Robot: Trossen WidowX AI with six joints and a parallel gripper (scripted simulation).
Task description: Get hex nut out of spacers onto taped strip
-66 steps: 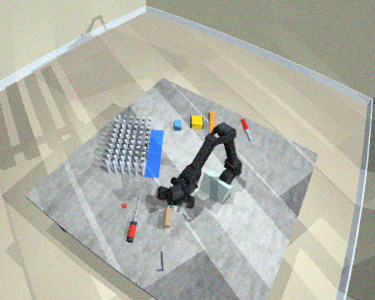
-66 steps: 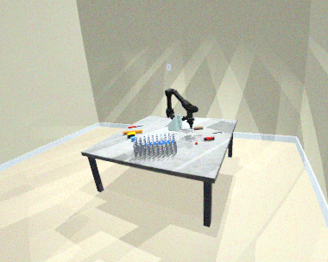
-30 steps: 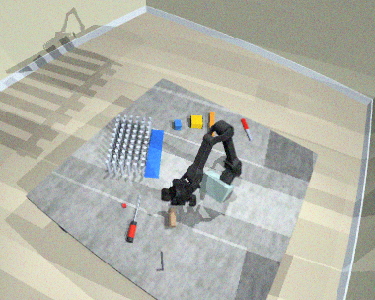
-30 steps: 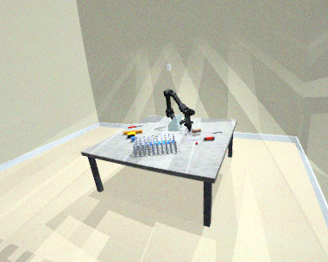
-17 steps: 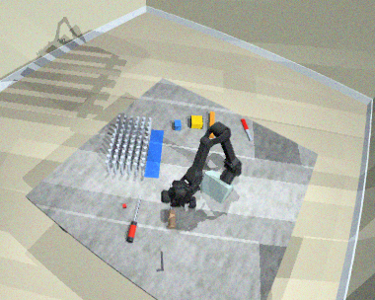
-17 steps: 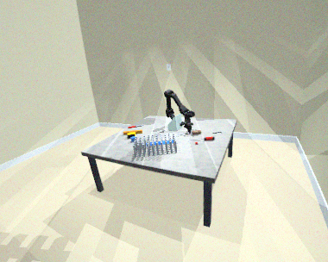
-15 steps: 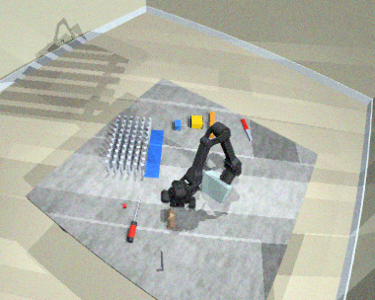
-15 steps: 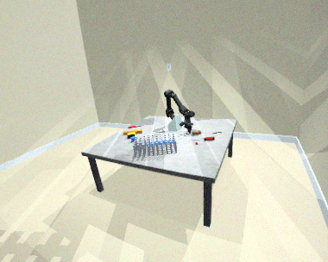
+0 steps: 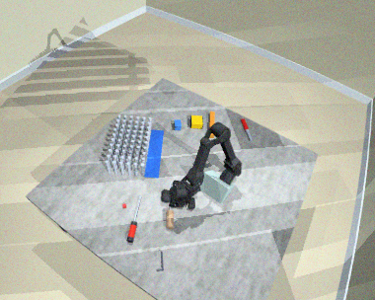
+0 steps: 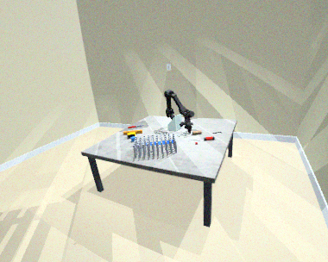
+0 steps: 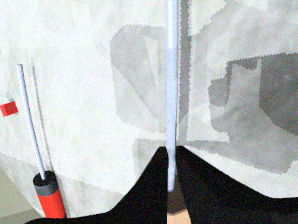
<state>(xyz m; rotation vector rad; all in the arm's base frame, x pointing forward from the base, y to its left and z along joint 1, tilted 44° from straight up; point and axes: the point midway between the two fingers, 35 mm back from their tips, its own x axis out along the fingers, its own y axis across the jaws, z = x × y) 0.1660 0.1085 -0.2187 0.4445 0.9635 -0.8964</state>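
Right now the wooden-handled tool is 3 cm to the right of my gripper tip and 2 cm ahead of it. Round my gripper tip: blue taped strip (27 cm ahead, 26 cm to the right, 2 cm below); then small red cube (20 cm ahead, 12 cm to the left, 1 cm below); then blue block (52 cm to the right, 26 cm ahead).
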